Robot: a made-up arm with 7 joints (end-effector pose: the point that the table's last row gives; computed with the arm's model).
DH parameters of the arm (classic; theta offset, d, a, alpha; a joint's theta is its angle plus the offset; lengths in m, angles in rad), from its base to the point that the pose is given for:
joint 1: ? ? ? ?
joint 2: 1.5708 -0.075 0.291 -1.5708
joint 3: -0.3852 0 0.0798 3.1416
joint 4: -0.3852 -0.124 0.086 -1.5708
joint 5: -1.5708 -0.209 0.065 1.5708
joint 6: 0 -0.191 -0.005 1.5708
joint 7: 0 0.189 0.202 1.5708
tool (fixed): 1.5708 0.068 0 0
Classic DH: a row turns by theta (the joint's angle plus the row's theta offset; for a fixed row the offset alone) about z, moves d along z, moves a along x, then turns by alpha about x.
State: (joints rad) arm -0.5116 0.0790 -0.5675 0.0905 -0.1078 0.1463 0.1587
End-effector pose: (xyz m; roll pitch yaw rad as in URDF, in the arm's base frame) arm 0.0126 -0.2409 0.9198 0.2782 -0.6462 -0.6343
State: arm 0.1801 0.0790 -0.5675 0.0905 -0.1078 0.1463 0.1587
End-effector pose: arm 0.1633 -0.1775 0.9198 0.2782 -0.6462 0.0574
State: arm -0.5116 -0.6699 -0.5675 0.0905 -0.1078 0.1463 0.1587
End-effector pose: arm -0.2351 -0.6820 0.6174 1.0947 -0.3839 -1.0577
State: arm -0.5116 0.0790 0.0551 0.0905 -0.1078 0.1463 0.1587
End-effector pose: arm 0.2486 -0.3846 0.7967 0.1923 -0.0307 -0.6551
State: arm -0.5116 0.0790 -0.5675 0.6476 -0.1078 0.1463 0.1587
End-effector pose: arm -0.2083 -0.1173 0.9155 0.4226 -1.1958 -0.7087
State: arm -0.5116 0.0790 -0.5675 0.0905 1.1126 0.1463 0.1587
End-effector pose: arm 0.1166 0.1593 1.0247 -1.0053 -0.7914 -0.5235
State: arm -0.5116 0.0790 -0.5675 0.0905 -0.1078 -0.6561 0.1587
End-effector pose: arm 0.1757 -0.1162 0.9929 -0.2747 -0.5086 0.3225
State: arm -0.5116 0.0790 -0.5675 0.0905 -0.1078 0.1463 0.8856
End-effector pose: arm 0.1104 -0.2542 0.8049 1.0051 -0.6462 -0.6343
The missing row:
joint 1: -1.5708 0.125 0.072 1.5708
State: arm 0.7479 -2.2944 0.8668 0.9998 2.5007 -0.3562 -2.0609
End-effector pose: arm 0.5579 0.0982 0.1900 -2.2283 0.1556 1.0004
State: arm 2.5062 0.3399 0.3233 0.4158 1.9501 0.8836 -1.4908
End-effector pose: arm -0.7173 -0.2453 0.4160 2.2058 -0.6866 -3.0259
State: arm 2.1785 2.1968 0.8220 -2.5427 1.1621 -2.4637 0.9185
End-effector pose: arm -0.0926 -0.1178 -0.3567 3.0984 0.4443 2.3669
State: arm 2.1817 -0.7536 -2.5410 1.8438 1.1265 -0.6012 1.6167
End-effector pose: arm -0.1170 -0.0715 0.0638 2.6182 0.2871 -1.6347
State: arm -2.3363 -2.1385 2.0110 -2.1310 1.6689 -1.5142 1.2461
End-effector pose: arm -0.4618 0.4488 -0.0811 1.7346 0.4077 -2.8360
